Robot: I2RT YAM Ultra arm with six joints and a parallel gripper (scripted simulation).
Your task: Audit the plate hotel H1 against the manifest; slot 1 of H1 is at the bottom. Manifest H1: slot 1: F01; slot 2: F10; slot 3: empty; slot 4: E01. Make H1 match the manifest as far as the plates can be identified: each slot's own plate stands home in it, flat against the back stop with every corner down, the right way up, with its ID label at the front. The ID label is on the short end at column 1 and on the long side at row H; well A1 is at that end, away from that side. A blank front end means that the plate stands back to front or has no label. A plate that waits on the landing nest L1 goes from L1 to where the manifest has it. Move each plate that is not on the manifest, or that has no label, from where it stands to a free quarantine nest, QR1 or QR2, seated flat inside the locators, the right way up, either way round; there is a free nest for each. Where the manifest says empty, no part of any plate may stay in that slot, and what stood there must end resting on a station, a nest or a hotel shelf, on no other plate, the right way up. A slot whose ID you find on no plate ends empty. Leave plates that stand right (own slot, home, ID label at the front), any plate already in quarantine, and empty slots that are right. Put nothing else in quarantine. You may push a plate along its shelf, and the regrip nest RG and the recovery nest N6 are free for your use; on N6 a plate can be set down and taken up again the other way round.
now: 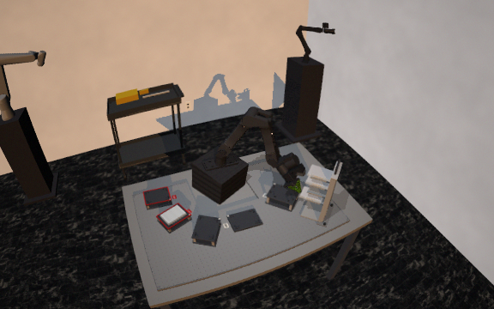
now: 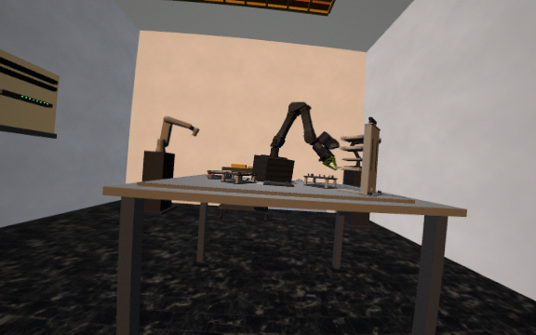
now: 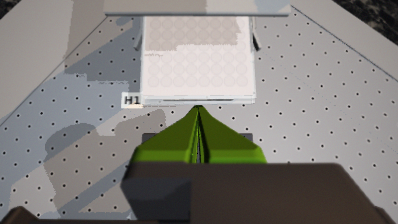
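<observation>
Now: the dark regrip nest 7 cm behind my hand, 6 cm to the right of it and 6 cm below it. Round my hand: white plate (6 cm ahead, 5 cm to the left); then hotel back post (13 cm ahead, 11 cm to the left, 5 cm above); then H1 tag (3 cm behind, 10 cm to the left, 11 cm below).
</observation>
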